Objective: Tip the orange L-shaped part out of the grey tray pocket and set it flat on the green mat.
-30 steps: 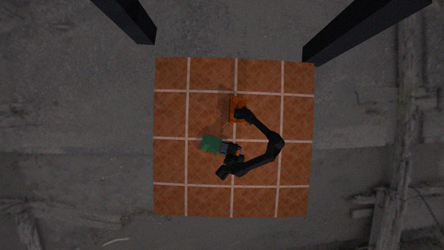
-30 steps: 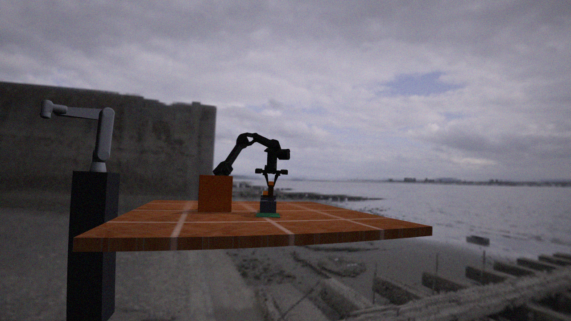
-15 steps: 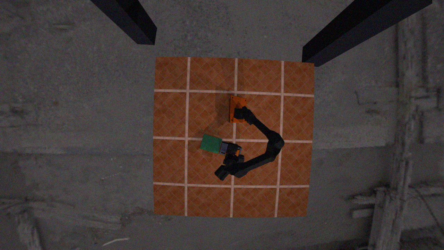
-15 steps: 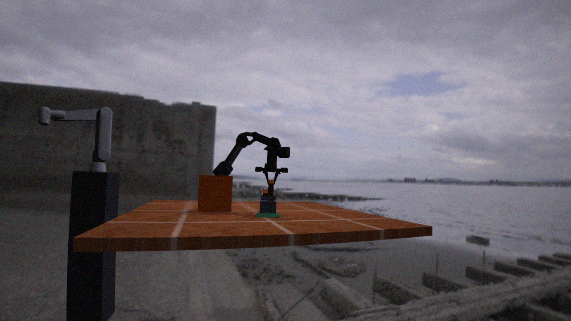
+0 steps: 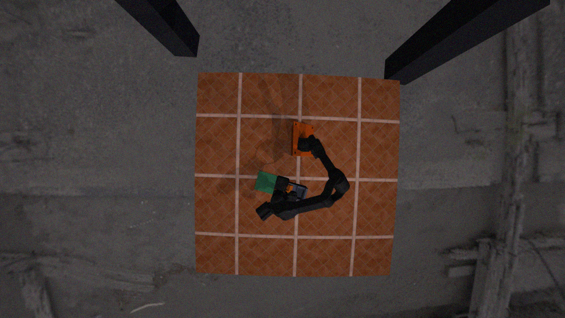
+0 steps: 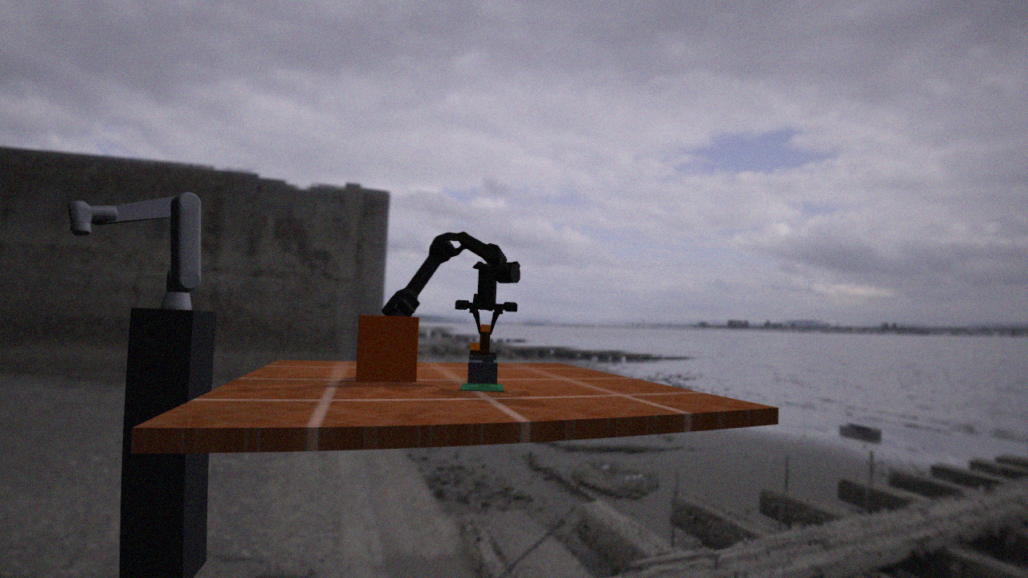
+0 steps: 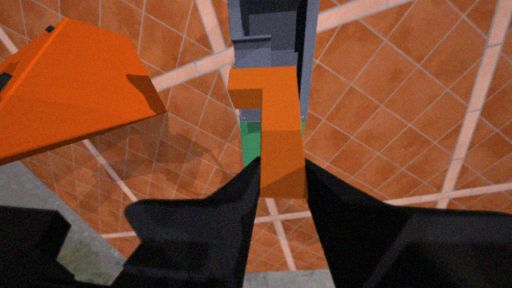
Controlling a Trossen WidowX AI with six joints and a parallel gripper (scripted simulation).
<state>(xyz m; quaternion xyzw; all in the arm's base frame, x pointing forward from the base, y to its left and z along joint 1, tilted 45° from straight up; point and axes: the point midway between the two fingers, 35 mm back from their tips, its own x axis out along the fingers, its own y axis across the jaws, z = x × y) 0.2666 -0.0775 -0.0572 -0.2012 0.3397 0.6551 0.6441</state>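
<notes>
Right now the green mat is 2 cm behind my gripper tip, 7 cm to the right of it and 17 cm below it. Also, from my gripper tip: orange L-shaped part 1 cm behind, 4 cm to the left, 3 cm below.
</notes>
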